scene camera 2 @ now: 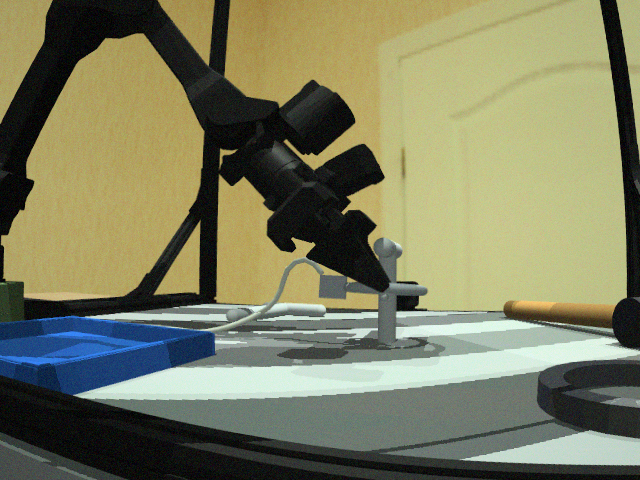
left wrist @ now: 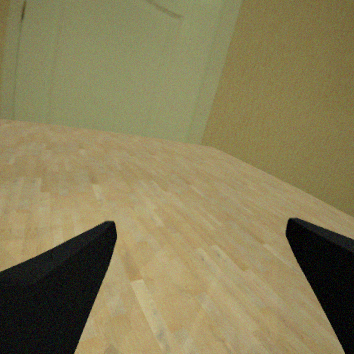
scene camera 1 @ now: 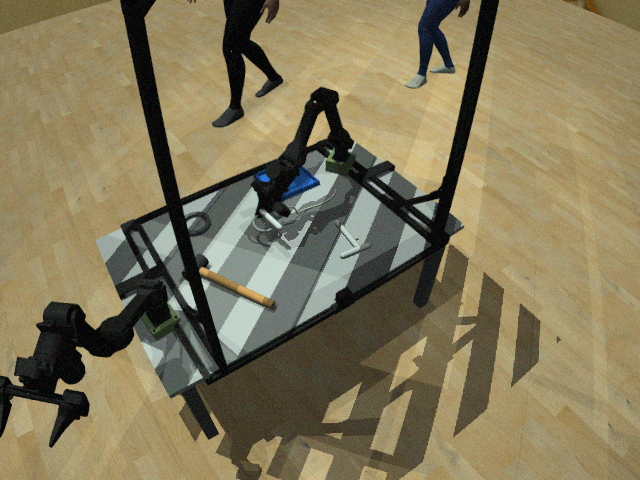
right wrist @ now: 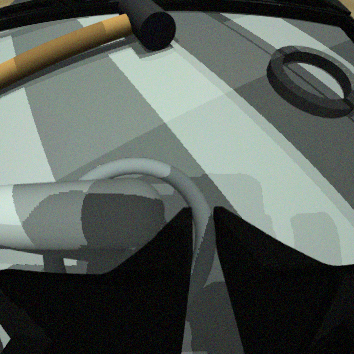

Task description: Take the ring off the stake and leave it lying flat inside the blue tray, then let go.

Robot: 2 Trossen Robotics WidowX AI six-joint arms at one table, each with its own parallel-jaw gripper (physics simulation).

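Places are measured from the left arm's base along level axes (x ahead, y left, z up), in metres.
Where they show: left gripper, between the fingertips: [left wrist: 201, 228] [scene camera 1: 24, 442]; right gripper, between the fingertips: [scene camera 2: 387, 289] [scene camera 1: 256, 217] [right wrist: 201, 214]; left arm's base, origin of its link: [scene camera 1: 158, 315]; right arm's base, origin of its link: [scene camera 1: 341, 156].
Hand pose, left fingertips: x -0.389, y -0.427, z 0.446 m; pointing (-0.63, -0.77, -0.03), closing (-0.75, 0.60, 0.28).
Note:
Each offset is from my left fingertips to the top centre of the thing. "spot": to the spot under its first point.
A pale grey ring @(dx +0.896, dy +0.515, dz -0.411 m) [scene camera 2: 413, 289] [right wrist: 186, 187] with a small block and a cable hangs level around the stake @(dx +0.880, dy +0.479, dz -0.372 m) [scene camera 2: 387, 317] [right wrist: 45, 215], about halfway up its post and below its crossbar. The crossbar @(spot: dx +0.875, dy +0.471, dz -0.375 m) [scene camera 1: 270, 219] also shows in scene camera 1. My right gripper [scene camera 1: 260, 211] [scene camera 2: 385, 286] [right wrist: 201, 214] is shut on the ring's rim and holds it above the table. The blue tray @(dx +1.131, dy +0.706, dz -0.462 m) [scene camera 1: 303, 180] [scene camera 2: 129, 364] stands on the table beside my right arm. My left gripper [scene camera 1: 27, 439] [left wrist: 201, 228] is open and empty, out over the floor beyond the table's edge.
A dark ring @(dx +0.709, dy +0.733, dz -0.469 m) [scene camera 1: 207, 223] [scene camera 2: 578, 405] [right wrist: 312, 106] lies flat near the table's back edge. A wooden-handled mallet @(dx +0.640, dy +0.398, dz -0.434 m) [scene camera 1: 235, 287] [scene camera 2: 563, 312] [right wrist: 65, 46] lies near the left side. A white T-shaped piece @(dx +1.080, dy +0.316, dz -0.464 m) [scene camera 1: 355, 250] [scene camera 2: 305, 309] lies right of the stake. Black frame posts rise at the table's sides.

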